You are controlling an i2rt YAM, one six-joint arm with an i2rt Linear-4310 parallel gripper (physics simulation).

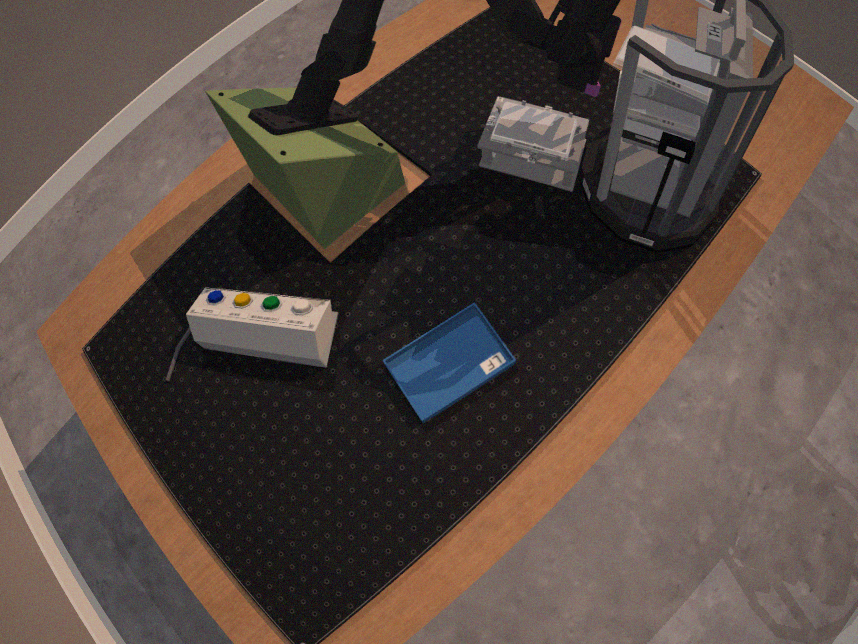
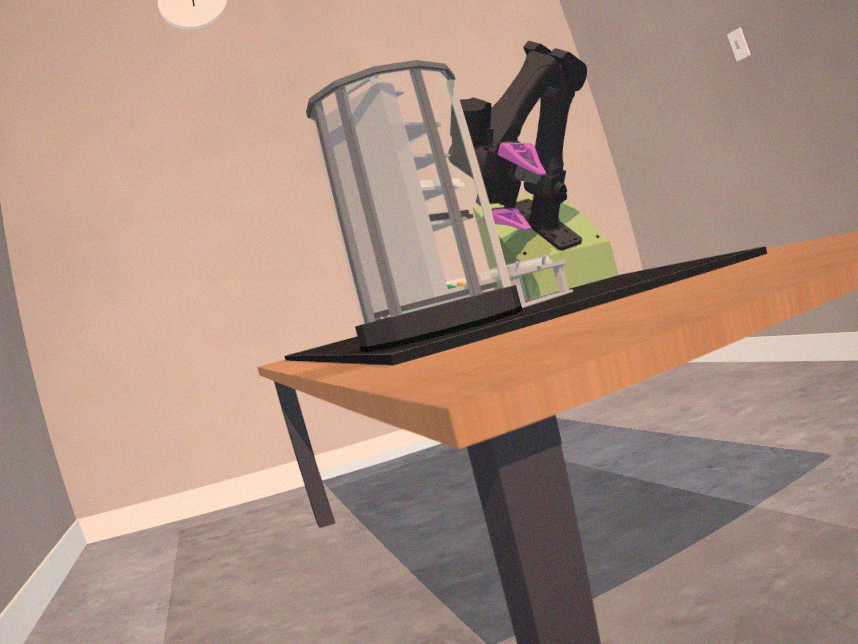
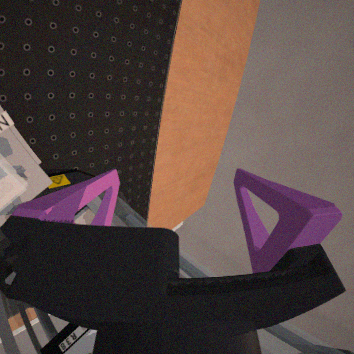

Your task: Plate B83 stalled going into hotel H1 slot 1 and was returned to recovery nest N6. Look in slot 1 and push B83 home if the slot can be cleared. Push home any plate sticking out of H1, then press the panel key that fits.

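Frame: origin at the arm's base, x ahead, y left, z up, level; metres.
Where they show: gripper, fingertip midpoint: (image 1: 600, 53) (image 2: 535, 202) (image 3: 176, 174); arm's base, link origin: (image 1: 304, 117) (image 2: 543, 225).
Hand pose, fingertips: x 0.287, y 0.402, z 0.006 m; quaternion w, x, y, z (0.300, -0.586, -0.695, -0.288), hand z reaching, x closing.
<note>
Things, the pixels of their top centre, and the offset from my fingertips. "spot": a spot on its surface instead. Level surfaces: height alone.
- recovery nest, top centre: (image 1: 535, 125) (image 2: 511, 263) dx -0.024, dy -0.156, dz -0.080 m
- clear-lidded plate, top centre: (image 1: 535, 126) (image 2: 512, 264) dx -0.025, dy -0.156, dz -0.082 m
- white panel, top centre: (image 1: 248, 311) (image 2: 447, 281) dx -0.146, dy -0.674, dz -0.072 m
- blue tray, top centre: (image 1: 448, 360) dx +0.106, dy -0.532, dz -0.139 m
- black mat, surface height: dz -0.156 m
- black sign, surface spot: (image 1: 675, 146) spot: dx +0.216, dy -0.200, dz +0.119 m
Hotel H1 (image 1: 616, 124) (image 2: 443, 315) is a grey caged tower with several shelves. Pale plates (image 1: 668, 83) show inside it; which slot is 1, and whether it is blocked, I cannot tell. The recovery nest (image 1: 512, 158) (image 3: 22, 150) stands beside the hotel, with a clear-lidded plate (image 1: 537, 128) on top; its B83 label is not readable. My gripper (image 2: 535, 199) (image 3: 176, 174) is open and empty, its purple fingers wide apart, above and near the nest and hotel. One purple fingertip (image 1: 592, 88) shows behind the nest. The white panel (image 1: 256, 339) has blue, yellow, green and white keys.
A blue tray (image 1: 443, 363) marked LF lies on the black mat (image 1: 332, 485). A black sign (image 1: 675, 146) on a thin rod stands at the hotel's front. The green arm base (image 1: 346, 187) is left of the nest. The wooden table edge (image 3: 200, 100) runs past the fingers.
</note>
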